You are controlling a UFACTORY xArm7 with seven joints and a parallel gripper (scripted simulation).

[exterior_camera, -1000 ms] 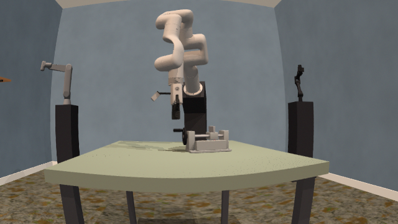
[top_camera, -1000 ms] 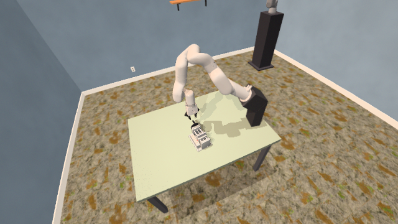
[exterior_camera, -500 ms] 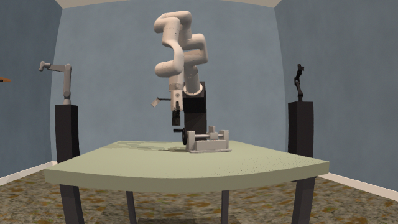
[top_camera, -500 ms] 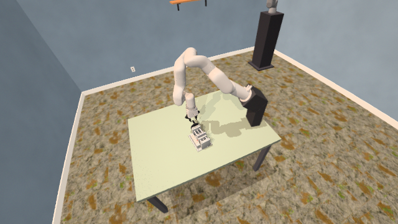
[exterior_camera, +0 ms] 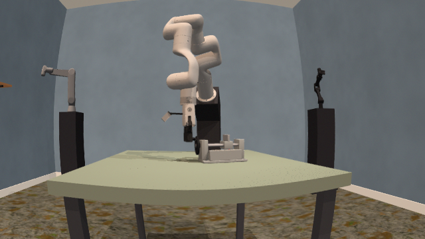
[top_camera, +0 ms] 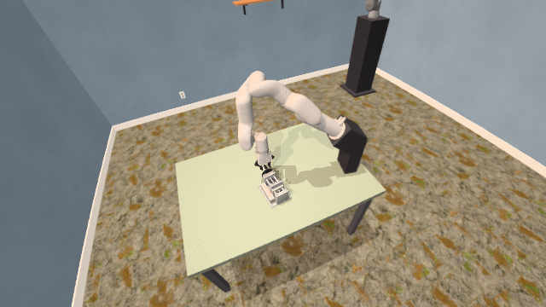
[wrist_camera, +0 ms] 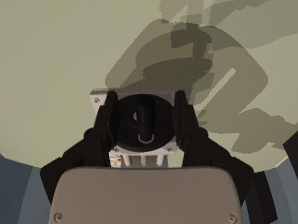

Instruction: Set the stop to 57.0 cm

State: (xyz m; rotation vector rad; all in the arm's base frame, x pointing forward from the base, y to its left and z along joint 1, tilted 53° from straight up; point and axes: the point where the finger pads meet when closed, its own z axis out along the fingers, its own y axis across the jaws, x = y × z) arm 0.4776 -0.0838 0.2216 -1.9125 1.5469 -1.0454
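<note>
Right now my hand is 20 mm to the right of the black handwheel and 10 mm above it. The rest, counted from my hand: grey stop block 180 mm to the left, 20 mm below, 10 mm behind.
</note>
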